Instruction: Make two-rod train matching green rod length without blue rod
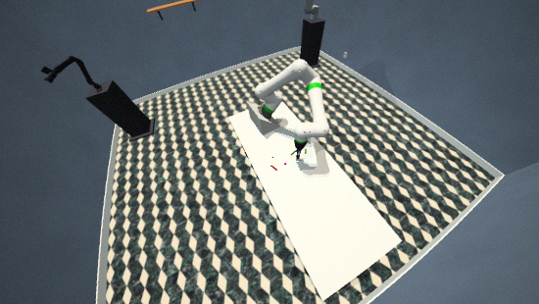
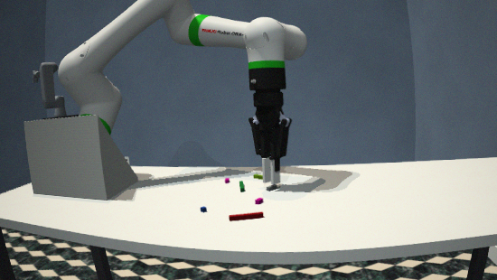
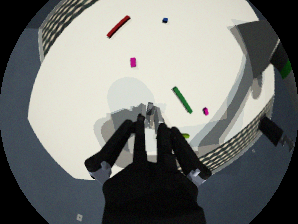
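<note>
Now: the grey rod 5 cm below my hand. Also, from my hand: red rod: 1 cm behind, 22 cm to the right, 5 cm below; green rod: 8 cm behind, 1 cm to the left, 5 cm below; lime rod: 6 cm behind, 11 cm to the left, 5 cm below.
</note>
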